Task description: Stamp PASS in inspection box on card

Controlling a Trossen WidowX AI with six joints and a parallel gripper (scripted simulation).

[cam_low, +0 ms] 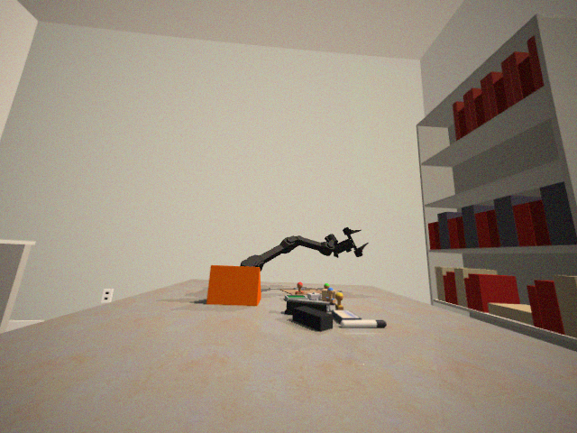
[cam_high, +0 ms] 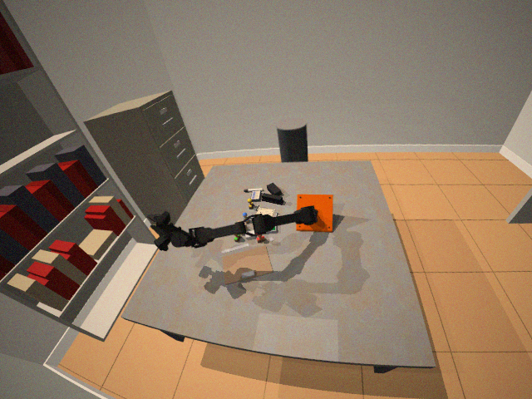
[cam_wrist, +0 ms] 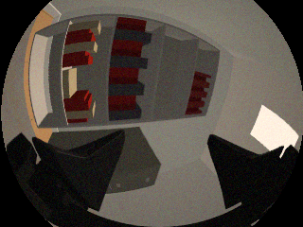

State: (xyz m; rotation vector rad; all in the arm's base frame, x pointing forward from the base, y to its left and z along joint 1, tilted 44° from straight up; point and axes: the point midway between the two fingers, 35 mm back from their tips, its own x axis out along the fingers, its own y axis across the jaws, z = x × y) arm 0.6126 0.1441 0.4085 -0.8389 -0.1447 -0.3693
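The green-knobbed stamp is 310 mm below my gripper tip, 260 mm behind it and 210 mm to the right of it. From my gripper tip the other things lie so: red-knobbed stamp: 390 mm behind, 310 mm below, 230 mm to the right; brown box: 300 mm below, 280 mm to the right, 250 mm behind; blue-knob stamp: 350 mm to the right, 310 mm below, 260 mm behind.
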